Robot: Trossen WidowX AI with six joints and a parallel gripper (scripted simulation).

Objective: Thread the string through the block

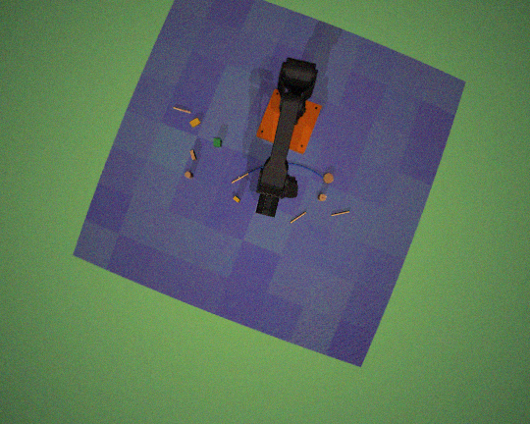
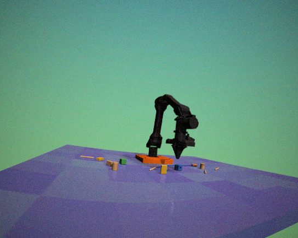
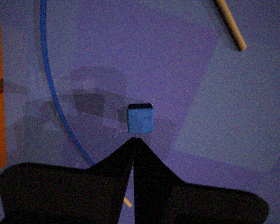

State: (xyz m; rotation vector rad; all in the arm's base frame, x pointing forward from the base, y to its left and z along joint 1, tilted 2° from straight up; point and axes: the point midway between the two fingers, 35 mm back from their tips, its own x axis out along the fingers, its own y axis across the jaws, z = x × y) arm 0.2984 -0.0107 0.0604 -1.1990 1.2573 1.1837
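Right now the blue block is 4 cm below my gripper tip and 1 cm to the left of it. Round my gripper tip: thin wooden stick (12 cm to the right, 6 cm below, 3 cm behind); then wooden cylinder (20 cm to the left, 4 cm below, 1 cm behind); then round wooden button (21 cm to the left, 9 cm behind, 5 cm below).
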